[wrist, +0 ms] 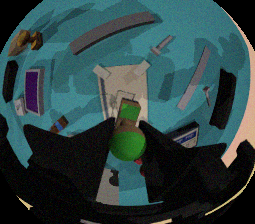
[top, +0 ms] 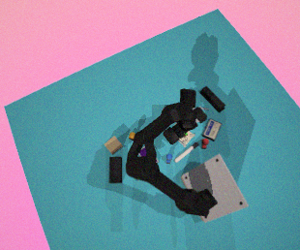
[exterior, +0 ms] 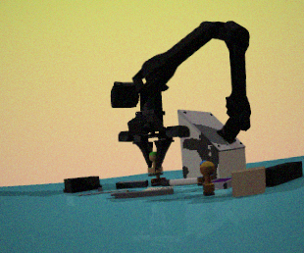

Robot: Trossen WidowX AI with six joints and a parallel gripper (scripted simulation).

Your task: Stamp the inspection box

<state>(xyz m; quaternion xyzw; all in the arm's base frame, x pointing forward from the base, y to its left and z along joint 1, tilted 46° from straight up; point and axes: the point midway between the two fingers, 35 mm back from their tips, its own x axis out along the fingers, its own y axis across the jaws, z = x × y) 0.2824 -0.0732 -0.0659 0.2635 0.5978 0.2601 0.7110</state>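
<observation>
Right now the beige card is 10 mm ahead of my gripper tip and 60 mm below it. From my gripper tip the other things lie so: green-knobbed stamp: right at my gripper tip; then white marker: 80 mm behind, 10 mm to the left, 50 mm below; then red-knobbed stamp: 90 mm behind, 50 mm to the right, 40 mm below.
</observation>
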